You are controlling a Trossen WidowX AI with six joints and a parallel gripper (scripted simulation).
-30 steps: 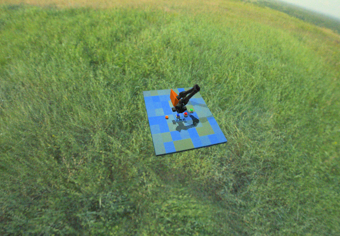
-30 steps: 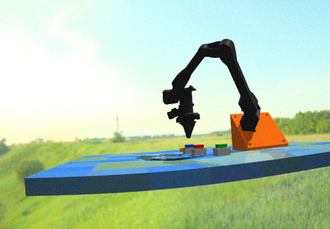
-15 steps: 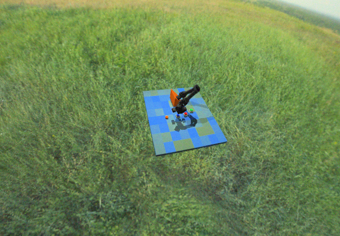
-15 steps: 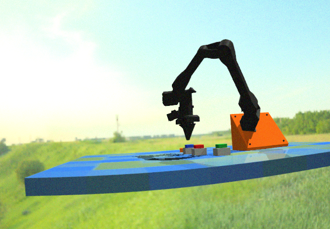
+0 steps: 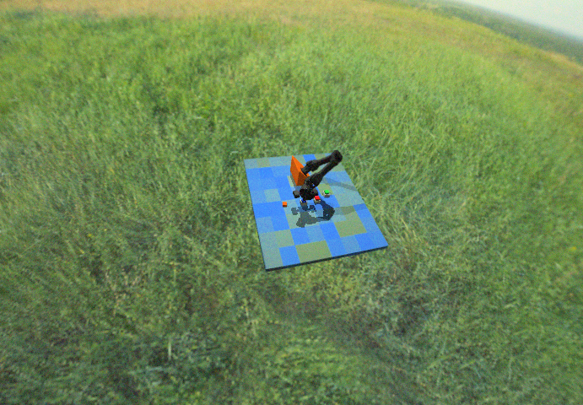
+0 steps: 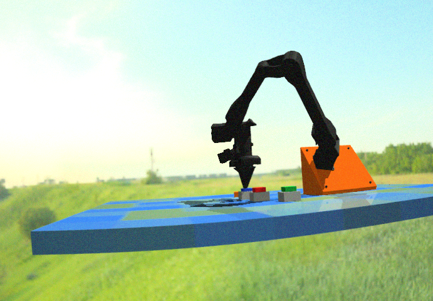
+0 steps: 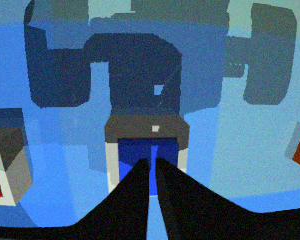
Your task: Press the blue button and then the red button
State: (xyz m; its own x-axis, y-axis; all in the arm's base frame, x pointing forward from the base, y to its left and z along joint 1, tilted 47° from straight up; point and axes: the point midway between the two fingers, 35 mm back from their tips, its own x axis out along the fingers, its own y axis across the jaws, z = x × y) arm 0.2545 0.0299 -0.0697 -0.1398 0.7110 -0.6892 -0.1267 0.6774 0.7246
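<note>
The blue button is 10 mm below my gripper tip. Also, from my gripper tip: green button (90 mm behind, 210 mm to the left); then red button (30 mm behind, 110 mm to the left); then small orange block (10 mm ahead, 150 mm to the right, 30 mm below).
</note>
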